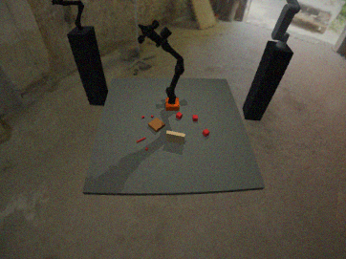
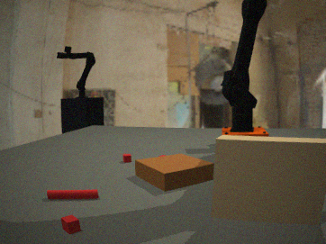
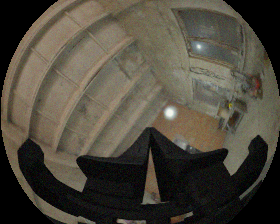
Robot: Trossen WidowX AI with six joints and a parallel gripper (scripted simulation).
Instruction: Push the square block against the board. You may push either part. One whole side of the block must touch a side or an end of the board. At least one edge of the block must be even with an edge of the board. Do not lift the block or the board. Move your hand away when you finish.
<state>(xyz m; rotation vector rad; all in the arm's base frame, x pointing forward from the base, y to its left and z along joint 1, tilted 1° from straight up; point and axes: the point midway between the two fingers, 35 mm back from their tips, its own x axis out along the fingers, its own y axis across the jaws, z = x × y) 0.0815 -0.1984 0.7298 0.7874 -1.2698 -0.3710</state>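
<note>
My gripper tip is 31 cm short of the tan board, 30 cm to the right of it and 75 cm above it. Also, from my gripper tip: brown square block 17 cm ahead, 13 cm to the left, 79 cm below; then red stick 33 cm ahead, 3 cm to the left, 80 cm below.
</note>
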